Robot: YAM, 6 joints.
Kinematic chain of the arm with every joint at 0, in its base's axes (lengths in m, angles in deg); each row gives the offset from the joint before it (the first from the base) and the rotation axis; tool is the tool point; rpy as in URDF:
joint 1: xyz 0 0 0.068 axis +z
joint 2: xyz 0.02 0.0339 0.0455 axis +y
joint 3: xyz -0.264 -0.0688 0 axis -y
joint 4: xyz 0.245 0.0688 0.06 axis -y
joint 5: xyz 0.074 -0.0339 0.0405 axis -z
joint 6: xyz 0.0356 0 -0.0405 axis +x
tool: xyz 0 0 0 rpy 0 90 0
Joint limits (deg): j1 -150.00..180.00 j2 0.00..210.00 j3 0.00..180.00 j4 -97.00..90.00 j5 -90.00..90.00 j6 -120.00..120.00
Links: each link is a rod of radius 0.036 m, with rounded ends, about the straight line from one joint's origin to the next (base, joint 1, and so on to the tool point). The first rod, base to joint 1, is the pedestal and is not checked.
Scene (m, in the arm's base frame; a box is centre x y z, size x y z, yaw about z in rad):
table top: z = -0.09
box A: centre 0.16 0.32 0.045 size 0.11 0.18 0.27 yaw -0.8
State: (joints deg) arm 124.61 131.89 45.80 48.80 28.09 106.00
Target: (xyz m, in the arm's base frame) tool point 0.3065 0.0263 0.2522
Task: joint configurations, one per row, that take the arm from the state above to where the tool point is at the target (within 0.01 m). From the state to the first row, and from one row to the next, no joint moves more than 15 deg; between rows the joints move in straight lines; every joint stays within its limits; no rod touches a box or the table.
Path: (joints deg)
1: 118.48 117.18 45.53 37.91 29.44 104.78
2: 112.34 102.47 45.27 27.02 30.79 103.57
3: 106.21 87.75 45.00 16.13 32.14 102.35
4: 100.07 73.04 44.74 5.23 33.49 101.13
5: 87.11 74.84 43.70 12.83 34.75 101.83
6: 74.16 76.63 42.66 20.43 36.00 102.52
7: 61.20 78.43 41.62 28.02 37.26 103.22
8: 48.24 80.22 40.59 35.62 38.52 103.91
9: 35.28 82.02 39.55 43.21 39.78 104.61
10: 22.33 83.81 38.51 50.81 41.04 105.30
11: 9.37 85.61 37.47 58.41 42.29 106.00

